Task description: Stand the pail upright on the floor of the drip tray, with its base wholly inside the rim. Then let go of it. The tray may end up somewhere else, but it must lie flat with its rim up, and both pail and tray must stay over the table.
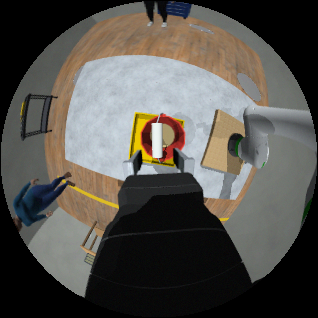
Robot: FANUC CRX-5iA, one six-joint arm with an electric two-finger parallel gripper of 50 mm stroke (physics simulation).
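Places are measured from the arm's base along level axes (x ahead, y left, z up), in millimetres.
Pixels of known places: gripper, fingertip midpoint: [157, 154]; arm's base at its link origin: [235, 144].
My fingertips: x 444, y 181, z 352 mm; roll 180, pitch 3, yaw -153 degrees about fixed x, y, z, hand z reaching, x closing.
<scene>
Ahead of a thing's pixels: the offset from my fingertips to its top centre. "spot": to the spot under its first point. Level surfaces: height alone.
The red pail {spot: dx -85, dy -21, dz -266 mm} [179, 142] stands upright with its mouth facing up, over the yellow drip tray {dx +14, dy +23, dz -358 mm} [133, 145]. Its white handle grip {dx +8, dy -4, dz -139 mm} [157, 141] crosses above the mouth. The tray lies flat with its rim up; its left part shows beside the pail, and the pail's wall hides much of the rest. The pail's mouth reaches close to the tray's right rim. Its base on the tray floor is hidden from outside. My gripper [157, 154] is open and empty, above and apart from the pail and its handle, with its fingers toward the tray's near side.
The pale grey table top {dz -389 mm} [110, 85] lies under the tray. To the right, the robot's base [235, 145] stands on a tan board [215, 145], and the light grey arm [280, 122] rises from it. People, a black rack and a wooden chair stand on the floor beyond the table.
</scene>
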